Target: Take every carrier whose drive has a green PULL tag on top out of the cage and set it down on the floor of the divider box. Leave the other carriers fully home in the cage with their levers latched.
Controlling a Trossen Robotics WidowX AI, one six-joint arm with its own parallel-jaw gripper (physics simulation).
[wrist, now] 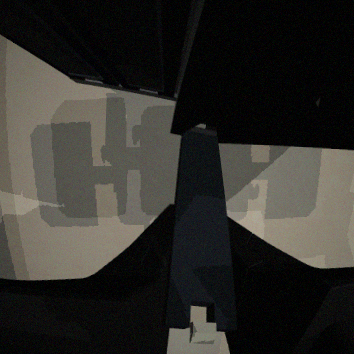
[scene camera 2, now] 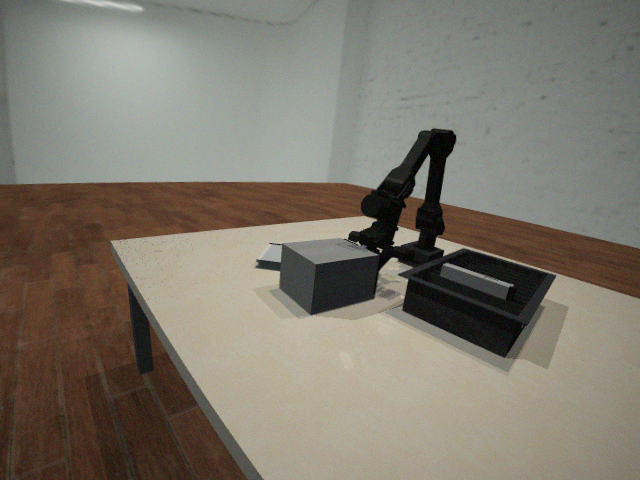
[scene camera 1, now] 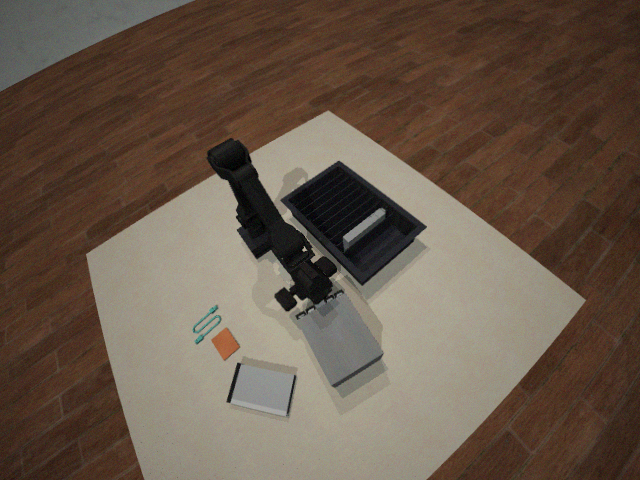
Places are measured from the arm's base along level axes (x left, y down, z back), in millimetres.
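Pixels of known places: gripper, fingertip midpoint: (wrist: 188,211); arm's base at its link origin: (scene camera 2: 425,247) (scene camera 1: 256,228).
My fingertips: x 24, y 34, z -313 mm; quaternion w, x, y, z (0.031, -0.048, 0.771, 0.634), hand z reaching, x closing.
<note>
For each thing: its top centre in the pictures, then the offset to it from my fingertips. "pt": a spot on its surface instead. Level surfaces: height alone.
- grey cage at its top centre: (scene camera 2: 332,248) (scene camera 1: 337,333) dx -12, dy -92, dz -152 mm
- black divider box at its top centre: (scene camera 2: 486,274) (scene camera 1: 349,212) dx +252, dy -65, dz +146 mm
- light grey block at its top centre: (scene camera 2: 478,274) (scene camera 1: 366,223) dx +259, dy -85, dz +67 mm
- flat grey slab with dark ends, top centre: (scene camera 1: 260,388) (scene camera 2: 280,252) dx -262, dy +0, dz -131 mm
- table at its surface level: dy +27 mm
- orange square at a spot on its surface: (scene camera 1: 225,343) pt dx -299, dy +22, dz +45 mm
- teal cable at a spot on its surface: (scene camera 1: 199,329) pt dx -354, dy +21, dz +134 mm
The grey cage (scene camera 1: 343,343) (scene camera 2: 330,253) stands on the table, its front toward the arm. Small dark carrier fronts show along its front edge in scene view 1; their levers are too small to judge. My gripper (scene camera 1: 321,303) (scene camera 2: 383,257) (wrist: 188,211) points down at this front and is shut on the dark upright front of a carrier (wrist: 200,170). How far this carrier stands out of the cage is unclear. The black divider box (scene camera 1: 382,194) (scene camera 2: 465,299) stands beside the cage. A light grey block (scene camera 1: 364,228) (scene camera 2: 474,281), seemingly a carrier, stands on edge in it. No green tag shows.
A flat grey slab with dark ends (scene camera 1: 263,388) (scene camera 2: 269,256) lies on the table (scene camera 1: 491,310) (scene camera 2: 330,403) on the cage's other side from the divider box. An orange square (scene camera 1: 225,343) and a teal cable (scene camera 1: 199,329) lie near it, on the arm's side.
</note>
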